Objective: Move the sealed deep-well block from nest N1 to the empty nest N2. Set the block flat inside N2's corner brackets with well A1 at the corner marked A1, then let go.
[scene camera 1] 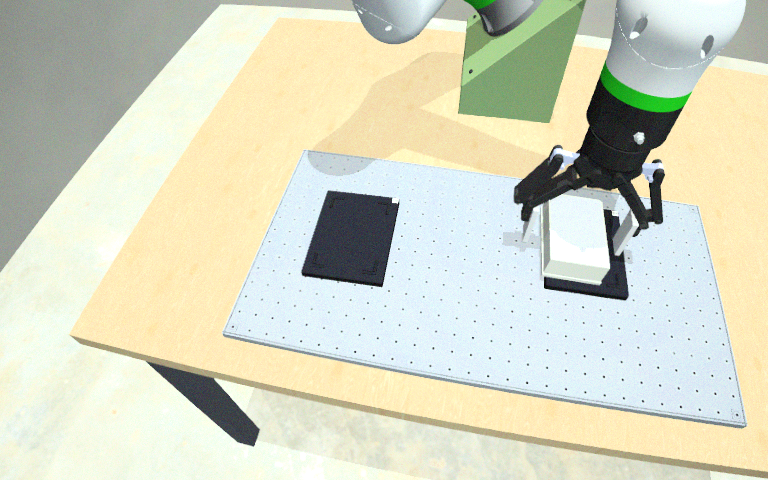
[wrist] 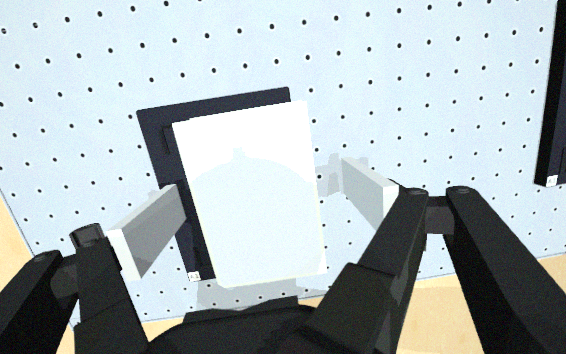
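Where they show: gripper, fingertip midpoint: (scene camera 1: 570, 240) (wrist: 261, 188); arm's base, origin of the base link: (scene camera 1: 517, 6).
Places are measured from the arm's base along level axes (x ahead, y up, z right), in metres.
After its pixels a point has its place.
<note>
The white sealed block (scene camera 1: 577, 232) @[x 0.464, y -0.097, z -0.106 m] (wrist: 252, 215) @[x 0.450, y -0.097, z -0.111 m] is over the right-hand dark nest (scene camera 1: 618, 280) @[x 0.508, y -0.137, z -0.176 m] (wrist: 155, 135) @[x 0.511, y -0.140, z -0.180 m] of the scene view. It sits off-centre, towards the other nest, and covers most of the corner brackets; whether it lies fully flat is unclear. This nest's A1 tag (scene camera 1: 615, 213) @[x 0.377, y -0.140, z -0.186 m] (wrist: 194, 276) @[x 0.376, y -0.140, z -0.185 m] shows beside the block. Well A1 cannot be made out. My gripper (scene camera 1: 572, 247) @[x 0.458, y -0.123, z -0.104 m] (wrist: 261, 188) @[x 0.458, y -0.123, z -0.104 m] is open, one pale finger on each side of the block with gaps between. The other nest (scene camera 1: 351, 240) @[x 0.502, y -0.140, z 0.220 m] (wrist: 557, 125) @[x 0.465, y -0.140, z 0.163 m] is bare, its A1 tag (scene camera 1: 395, 200) @[x 0.412, y -0.140, z 0.168 m] (wrist: 551, 180) @[x 0.412, y -0.140, z 0.167 m] at one corner.
Both nests stand on a pale blue perforated plate (scene camera 1: 453, 294) @[x 0.562, y -0.152, z 0.058 m] (wrist: 280, 45) @[x 0.563, y -0.152, z -0.071 m] on the wooden table (scene camera 1: 186, 226) @[x 0.503, y -0.165, z 0.505 m]. A green bracket (scene camera 1: 509, 84) @[x 0.139, y -0.084, z 0.000 m] stands behind the plate, near the arm. The other nest is well to the left in the scene view.
</note>
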